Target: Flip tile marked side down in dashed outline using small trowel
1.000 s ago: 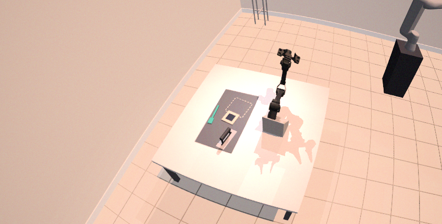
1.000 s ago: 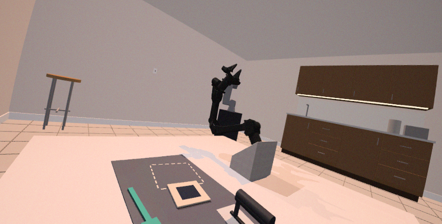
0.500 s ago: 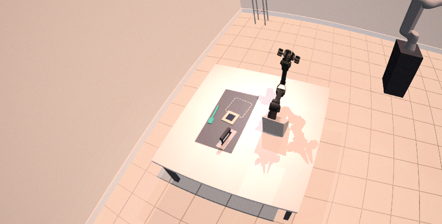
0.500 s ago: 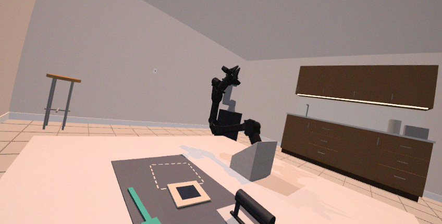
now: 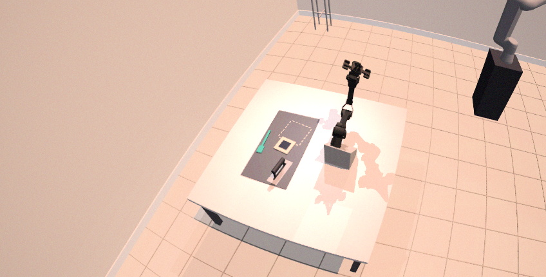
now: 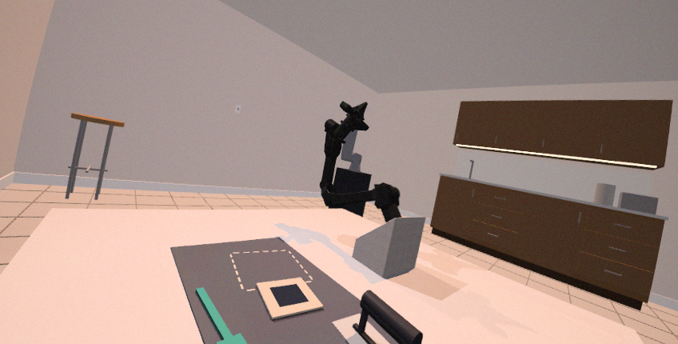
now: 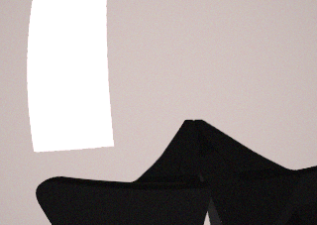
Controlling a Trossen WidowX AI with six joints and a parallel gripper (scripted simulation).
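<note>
My gripper tip is now 570 mm above the trowel, 520 mm to the right of it and 410 mm short of it. From my gripper tip the other things lie so: square tile 600 mm below, 460 mm ahead, 290 mm to the left; dark mat 630 mm below, 480 mm ahead, 300 mm to the left; green strip 620 mm ahead, 600 mm below, 320 mm to the left.
</note>
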